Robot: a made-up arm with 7 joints.
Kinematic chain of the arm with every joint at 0, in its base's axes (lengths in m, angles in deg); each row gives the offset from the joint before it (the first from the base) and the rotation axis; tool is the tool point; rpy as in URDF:
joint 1: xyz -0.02 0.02 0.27 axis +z
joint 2: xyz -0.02 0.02 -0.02 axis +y
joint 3: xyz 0 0.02 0.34 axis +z
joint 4: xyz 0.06 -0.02 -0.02 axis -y
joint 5: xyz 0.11 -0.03 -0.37 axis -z
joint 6: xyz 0 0.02 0.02 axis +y
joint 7: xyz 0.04 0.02 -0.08 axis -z
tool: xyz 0.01 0 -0.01 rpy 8.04 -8.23 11.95
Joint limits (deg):
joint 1: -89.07..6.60
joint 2: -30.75..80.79
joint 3: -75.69..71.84
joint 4: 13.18..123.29
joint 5: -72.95..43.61
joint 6: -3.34..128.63
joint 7: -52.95..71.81
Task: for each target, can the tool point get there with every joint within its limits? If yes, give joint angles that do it. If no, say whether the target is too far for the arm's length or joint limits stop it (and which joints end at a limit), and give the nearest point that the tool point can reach.
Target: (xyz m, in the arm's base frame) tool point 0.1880 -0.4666 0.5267
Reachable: yes | joints -40.72 20.44 -32.06 102.78 -14.52 81.70 28.79
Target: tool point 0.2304 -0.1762 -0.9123
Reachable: no: too far | nearest point 0.2258 -0.1726 -0.2359 | short by 0.676 m
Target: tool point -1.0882 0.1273 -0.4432
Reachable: no: too far | nearest point -0.4043 -0.1357 0.0166 | short by 0.865 m
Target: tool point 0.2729 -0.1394 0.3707
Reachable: yes | joints -18.14 -3.44 -0.64 51.42 -46.14 108.59 8.43
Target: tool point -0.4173 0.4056 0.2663
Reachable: no: joint limits stop it (at a limit: joint 1, joint 2, joint 3, joint 5) | nearest point -0.3784 0.1660 0.3933 | short by 0.274 m
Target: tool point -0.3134 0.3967 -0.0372
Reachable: no: joint limits stop it (at a limit: joint 1, joint 2, joint 4, joint 5) | nearest point -0.1249 0.3169 0.0603 | short by 0.227 m
